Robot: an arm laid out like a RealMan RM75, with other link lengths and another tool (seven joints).
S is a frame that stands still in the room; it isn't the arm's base.
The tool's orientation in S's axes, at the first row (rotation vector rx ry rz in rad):
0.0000 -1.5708 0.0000
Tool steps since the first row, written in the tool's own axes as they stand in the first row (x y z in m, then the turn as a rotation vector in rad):
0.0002 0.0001 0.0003 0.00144 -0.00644 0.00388
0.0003 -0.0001 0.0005 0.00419 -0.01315 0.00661
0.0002 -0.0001 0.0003 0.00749 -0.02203 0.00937
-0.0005 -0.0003 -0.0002 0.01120 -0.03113 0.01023
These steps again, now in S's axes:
-0.0003 0.0001 0.0002 -0.00388 -0.00644 0.00144
-0.0005 -0.0001 0.0003 -0.00661 -0.01315 0.00419
-0.0003 -0.0001 0.0002 -0.00937 -0.02203 0.00749
0.0002 -0.0003 -0.0005 -0.01023 -0.03113 0.01120

